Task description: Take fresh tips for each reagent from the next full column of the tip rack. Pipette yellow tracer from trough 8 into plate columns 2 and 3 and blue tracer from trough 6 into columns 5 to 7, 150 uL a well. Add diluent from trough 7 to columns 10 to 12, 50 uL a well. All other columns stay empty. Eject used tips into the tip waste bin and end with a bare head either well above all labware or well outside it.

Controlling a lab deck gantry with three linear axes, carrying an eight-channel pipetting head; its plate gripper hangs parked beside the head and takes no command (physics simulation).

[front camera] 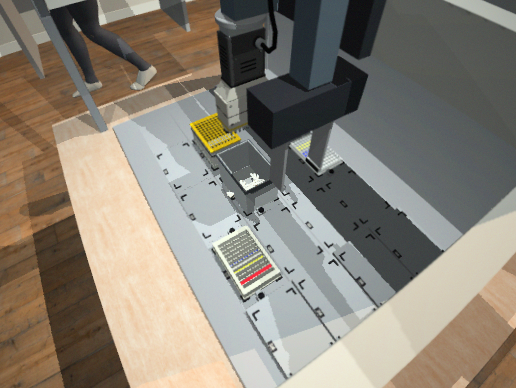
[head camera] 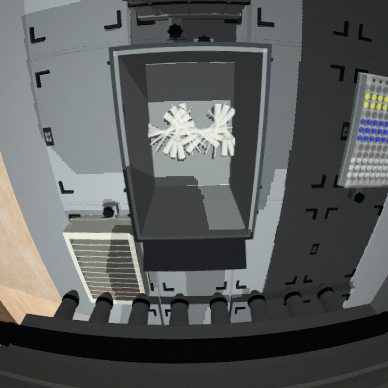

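Note:
The pipetting head (front camera: 231,107) hangs raised between tip rack and bin in the front view. Its nozzles (head camera: 180,306) are dark and bare in the head view. My plate gripper (front camera: 298,178) hangs parked beside it, fingers apart, holding nothing. The plate (front camera: 332,159) (head camera: 353,130) shows yellow wells in columns 2 and 3, blue in 5 to 7 and pale filled wells in 10 to 12. The waste bin (front camera: 234,172) (head camera: 137,150) holds a heap of white tips (front camera: 252,180) (head camera: 192,131). The yellow tip rack (front camera: 212,131) is partly hidden by the head.
The trough rack (front camera: 262,284) (head camera: 100,236) stands on the near side of the bin, with red, yellow and blue strips showing in the front view. A small white piece (front camera: 230,194) shows at the bin's outer left side. Black corner marks dot the deck.

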